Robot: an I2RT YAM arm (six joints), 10 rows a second.
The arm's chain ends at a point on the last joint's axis. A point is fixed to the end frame.
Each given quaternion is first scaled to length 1.
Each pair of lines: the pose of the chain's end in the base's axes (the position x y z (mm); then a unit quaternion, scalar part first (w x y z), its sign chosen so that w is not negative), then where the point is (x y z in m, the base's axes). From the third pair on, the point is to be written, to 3 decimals.
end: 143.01 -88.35 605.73 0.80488 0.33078 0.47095 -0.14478
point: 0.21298 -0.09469 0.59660
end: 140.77 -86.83 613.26 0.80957 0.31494 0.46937 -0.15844
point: 0.21063 -0.09403 0.60394
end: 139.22 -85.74 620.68 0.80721 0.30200 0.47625 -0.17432
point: 0.209 -0.094 0.610
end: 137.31 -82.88 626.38 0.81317 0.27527 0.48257 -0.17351
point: 0.207 -0.089 0.615
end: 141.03 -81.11 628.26 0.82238 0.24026 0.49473 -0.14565
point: 0.211 -0.082 0.616
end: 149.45 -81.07 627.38 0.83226 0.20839 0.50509 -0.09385
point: 0.219 -0.073 0.616
